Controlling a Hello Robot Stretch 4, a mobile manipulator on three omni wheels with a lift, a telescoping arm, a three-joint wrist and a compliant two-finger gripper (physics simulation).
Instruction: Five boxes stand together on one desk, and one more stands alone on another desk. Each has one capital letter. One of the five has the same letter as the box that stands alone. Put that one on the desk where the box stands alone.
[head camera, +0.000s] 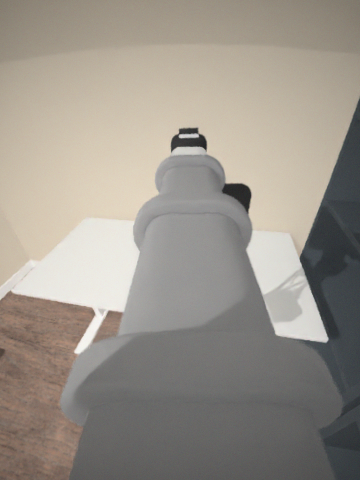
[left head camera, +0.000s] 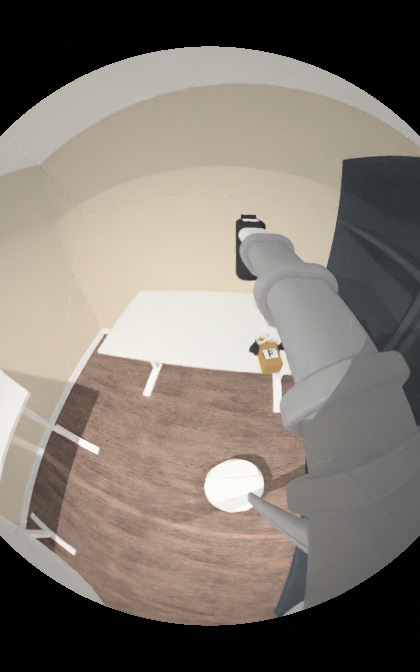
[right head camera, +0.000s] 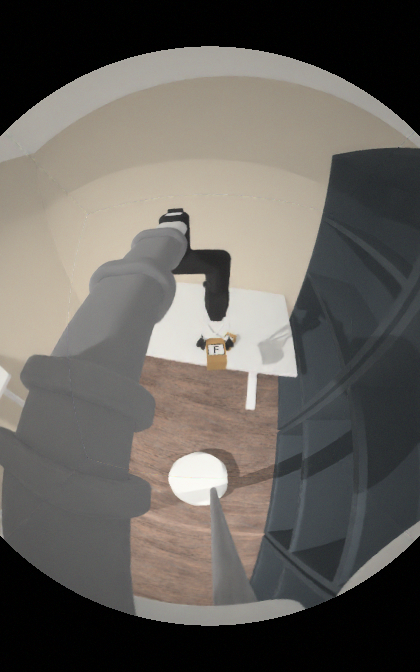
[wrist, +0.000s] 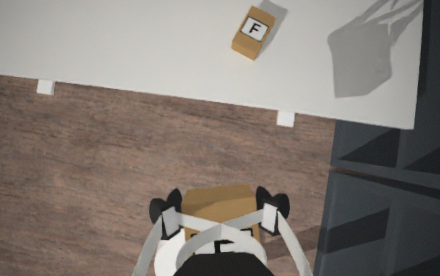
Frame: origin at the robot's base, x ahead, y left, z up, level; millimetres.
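Seen in the pictures: gripper, fingertip midpoint: (wrist: 219, 202).
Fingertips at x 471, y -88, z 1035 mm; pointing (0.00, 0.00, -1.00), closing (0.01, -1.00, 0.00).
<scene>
Pixels of each thing's top centre, then the offset from my fingertips to it. Level surfaces: height alone.
- orange-brown box, middle of its top: (wrist: 224, 254) 32 mm back, 2 mm right, 41 mm up
- white desk, its level: 343 mm down
- lone box, middle of its top: (wrist: 254, 29) 294 mm ahead, 86 mm right, 293 mm down
My gripper (left head camera: 268, 346) (right head camera: 215, 343) (wrist: 219, 202) is shut on an orange-brown box (left head camera: 270, 366) (right head camera: 216, 362) (wrist: 220, 198) with a black F on a white label. The box hangs upright between the black fingertips. In the head camera views it overlaps the front edge of a white desk (head camera: 70, 265) (left head camera: 190, 325) (right head camera: 265, 305) (wrist: 125, 45); in the wrist view it shows against the floor before that edge. The lone box (right head camera: 232, 337) (wrist: 254, 30), also marked F, lies on that desk, partly hidden behind the gripper in the right head view. The other boxes do not show.
A dark shelf unit (left head camera: 370, 185) (right head camera: 370, 170) stands close to the desk's right end. A shadow of the gripper and box (right head camera: 271, 350) (wrist: 360, 65) falls on the desk's right part. Another white desk (left head camera: 7, 415) shows at far left. A white round disc (left head camera: 234, 482) (right head camera: 197, 475) is low in front.
</scene>
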